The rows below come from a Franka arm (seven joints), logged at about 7 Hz.
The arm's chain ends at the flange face. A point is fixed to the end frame.
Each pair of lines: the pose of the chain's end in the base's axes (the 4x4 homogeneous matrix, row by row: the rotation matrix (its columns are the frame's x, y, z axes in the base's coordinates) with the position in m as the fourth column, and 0 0 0 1 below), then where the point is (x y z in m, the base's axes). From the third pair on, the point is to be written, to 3 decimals.
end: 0.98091 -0.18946 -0.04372 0.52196; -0.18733 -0.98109 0.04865 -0.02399; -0.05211 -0.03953 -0.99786 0.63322; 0 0 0 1
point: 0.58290 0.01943 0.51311
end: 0.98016 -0.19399 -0.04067 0.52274; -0.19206 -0.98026 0.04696 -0.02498; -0.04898 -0.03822 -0.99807 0.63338; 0 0 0 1
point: 0.58422 0.01793 0.51336
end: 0.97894 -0.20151 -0.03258 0.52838; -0.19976 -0.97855 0.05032 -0.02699; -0.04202 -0.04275 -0.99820 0.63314; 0 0 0 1
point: 0.591 0.016 0.514
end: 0.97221 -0.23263 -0.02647 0.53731; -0.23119 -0.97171 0.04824 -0.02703; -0.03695 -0.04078 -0.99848 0.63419; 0 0 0 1
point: 0.602 0.013 0.515
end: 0.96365 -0.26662 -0.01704 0.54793; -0.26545 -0.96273 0.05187 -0.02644; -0.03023 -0.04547 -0.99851 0.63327; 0 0 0 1
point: 0.615 0.012 0.515
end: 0.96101 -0.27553 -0.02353 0.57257; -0.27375 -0.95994 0.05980 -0.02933; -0.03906 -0.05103 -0.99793 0.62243; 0 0 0 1
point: 0.639 0.009 0.504
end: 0.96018 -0.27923 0.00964 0.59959; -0.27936 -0.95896 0.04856 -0.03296; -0.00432 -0.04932 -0.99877 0.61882; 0 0 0 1
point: 0.670 0.004 0.502
